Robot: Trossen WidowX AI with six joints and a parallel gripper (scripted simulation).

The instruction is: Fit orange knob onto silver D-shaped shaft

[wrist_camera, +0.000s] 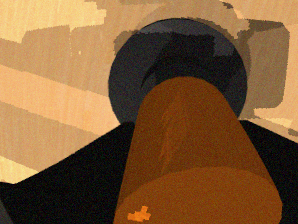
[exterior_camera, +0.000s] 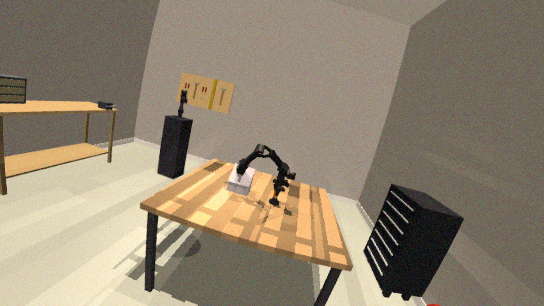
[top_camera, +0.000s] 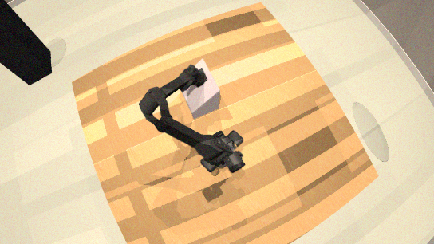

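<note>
The orange knob is 3 cm above my gripper tip. Round my gripper tip: dark round pedestal 4 cm below.
</note>
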